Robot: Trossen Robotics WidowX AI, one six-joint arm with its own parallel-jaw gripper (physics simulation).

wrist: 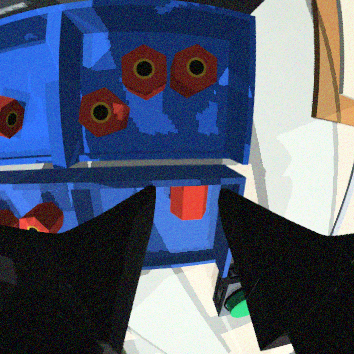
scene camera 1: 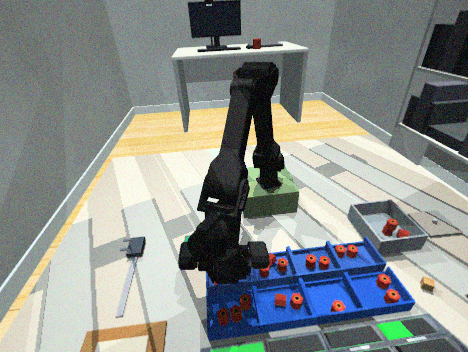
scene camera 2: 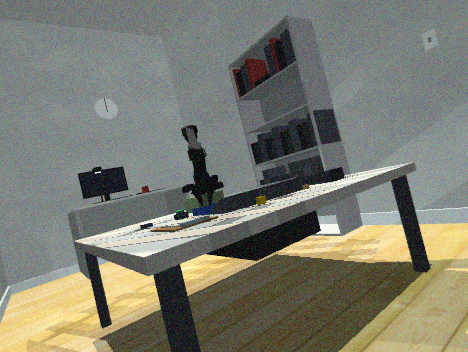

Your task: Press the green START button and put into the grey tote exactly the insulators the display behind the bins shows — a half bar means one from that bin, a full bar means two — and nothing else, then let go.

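Where they show: gripper, fingertip midpoint: (wrist: 187,194) (scene camera 2: 206,205); arm's base, link origin: (scene camera 1: 268,182) (scene camera 2: 205,194).
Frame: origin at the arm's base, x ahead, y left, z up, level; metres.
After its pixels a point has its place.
My gripper (scene camera 1: 227,279) @(y -0.236, x 0.263, z -0.048 m) (scene camera 2: 204,204) @(y -0.236, x 0.263, z -0.048 m) (wrist: 187,194) @(y -0.236, x 0.263, z -0.048 m) is partly open and empty, above the back-row end bin of the blue bins (scene camera 1: 295,322) (wrist: 117,175). In the wrist view a red insulator (wrist: 188,204) @(y -0.237, x 0.253, z -0.055 m) lies in that bin, in line with the gap between the fingertips. The neighbouring front bin holds three upright insulators (wrist: 144,70) @(y -0.227, x 0.333, z -0.054 m). The grey tote (scene camera 1: 361,226) @(y 0.185, x 0.227, z -0.055 m) holds an upright insulator (scene camera 1: 391,226) @(y 0.245, x 0.267, z -0.039 m) and a lying one (scene camera 1: 403,233) @(y 0.272, x 0.288, z -0.056 m). The green START button (wrist: 239,306) @(y -0.268, x 0.128, z -0.045 m) is partly behind a finger. The display (scene camera 1: 295,345) @(y -0.148, x 0.438, z -0.037 m) shows green bars (scene camera 1: 239,348) @(y -0.245, x 0.409, z -0.039 m) (scene camera 1: 395,330) @(y 0.037, x 0.477, z -0.037 m); its near part is cut off.
A wooden frame (scene camera 1: 125,327) @(y -0.455, x 0.278, z -0.078 m) (wrist: 327,60) @(y -0.394, x 0.344, z -0.078 m) and a caliper-like tool (scene camera 1: 135,246) @(y -0.433, x 0.065, z -0.065 m) lie left of the bins in scene camera 1. A small tan block (scene camera 1: 427,284) @(y 0.202, x 0.418, z -0.065 m) lies near the tote, and a dark flat plate (scene camera 1: 435,223) @(y 0.411, x 0.278, z -0.075 m) is beyond it. The green arm base (scene camera 1: 272,202) @(y -0.015, x 0.065, z -0.031 m) stands behind the bins.
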